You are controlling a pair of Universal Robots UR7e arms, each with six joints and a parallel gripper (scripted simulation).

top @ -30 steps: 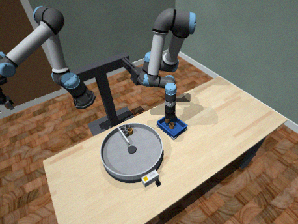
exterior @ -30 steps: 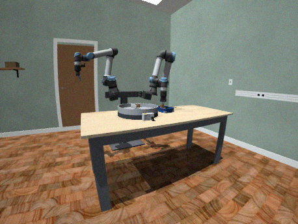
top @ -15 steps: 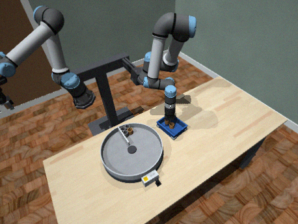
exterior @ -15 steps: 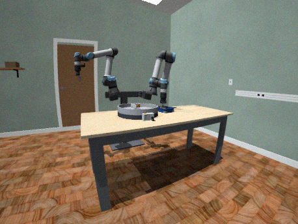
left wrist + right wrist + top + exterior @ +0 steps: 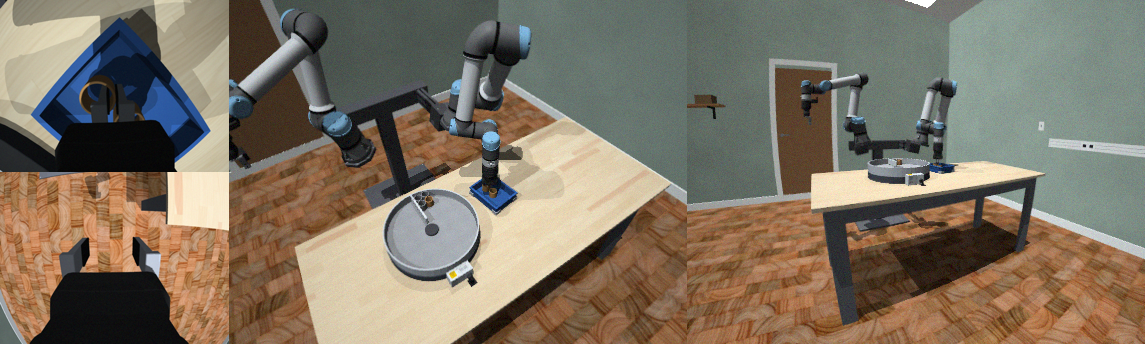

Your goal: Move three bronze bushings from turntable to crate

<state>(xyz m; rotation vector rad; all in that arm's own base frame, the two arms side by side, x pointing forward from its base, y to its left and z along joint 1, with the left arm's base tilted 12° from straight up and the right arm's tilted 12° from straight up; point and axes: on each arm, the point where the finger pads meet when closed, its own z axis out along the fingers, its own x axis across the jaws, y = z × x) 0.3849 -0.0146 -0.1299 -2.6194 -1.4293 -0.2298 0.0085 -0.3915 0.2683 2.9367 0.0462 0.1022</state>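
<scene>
My left hand is 40 mm short of the blue crate and 20 mm above it. The rest, counted from my left hand: turntable (130 mm ahead, 360 mm to the right, 10 mm above).
</scene>
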